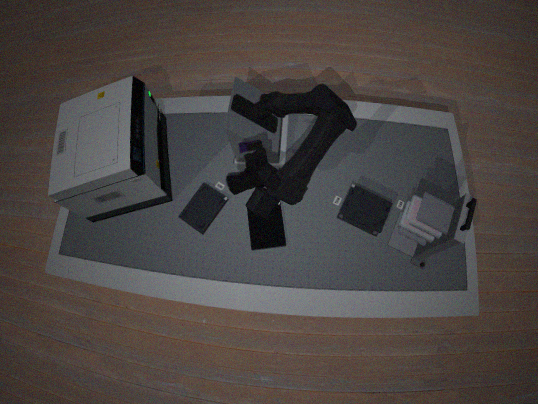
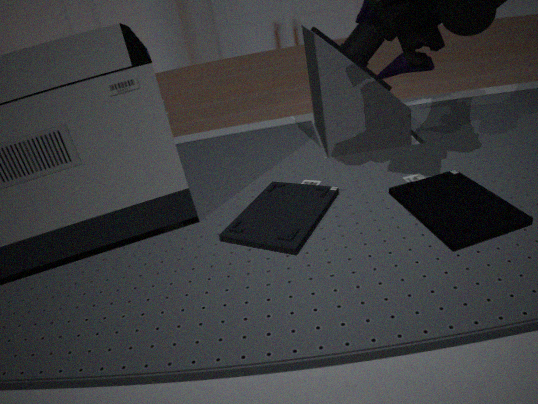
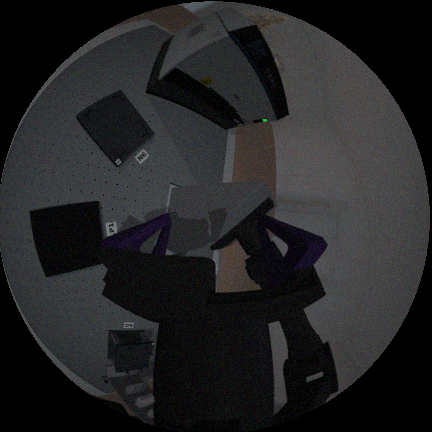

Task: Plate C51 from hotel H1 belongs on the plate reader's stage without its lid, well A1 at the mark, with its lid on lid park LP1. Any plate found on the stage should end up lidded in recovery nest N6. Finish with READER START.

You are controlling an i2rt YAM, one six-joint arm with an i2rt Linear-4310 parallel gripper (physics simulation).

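Frame: origin at the arm's base, x right, y ahead, z up, level; metres.
Seen in the pictures: gripper, fingertip midpoint: (image 1: 243,156) (image 2: 368,49) (image 3: 213,217); arm's base, link origin: (image 1: 254,114) (image 2: 349,60) (image 3: 241,225).
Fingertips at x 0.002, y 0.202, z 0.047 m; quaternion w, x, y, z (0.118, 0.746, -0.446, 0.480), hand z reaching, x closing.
Observation:
Offsets run from my fingertips to a thing's top centre. Level surfaces: height alone.
My gripper (image 1: 248,149) (image 2: 407,63) (image 3: 213,217) has purple fingers, is open and holds nothing. It hangs in the air near the grey upright panel (image 1: 283,136) (image 2: 339,100) (image 3: 219,201) at the middle back of the table. The plate reader @[dz +0.106, dx +0.549, dy -0.029 m] (image 1: 107,140) (image 2: 115,140) (image 3: 225,76) stands at the left with a green light on; I cannot see its stage. Recovery nest N6 @[dz -0.183, dx +0.167, dy +0.120 m] (image 1: 203,207) (image 2: 281,216) (image 3: 114,125) lies bare in front of the reader. Lid park LP1 @[dz -0.181, dx -0.075, dy +0.162 m] (image 1: 266,232) (image 2: 440,206) (image 3: 66,235) is a bare black pad under the arm. Hotel H1 (image 1: 428,224) (image 3: 128,350) at the far right holds pale plates.
Another dark nest @[dz -0.126, dx -0.421, dy +0.084 m] (image 1: 364,208) lies between LP1 and the hotel. The grey perforated table top @[dz -0.201 m] (image 1: 315,256) (image 2: 267,305) has a pale raised border. The arm's dark links (image 1: 307,152) stretch over the middle.

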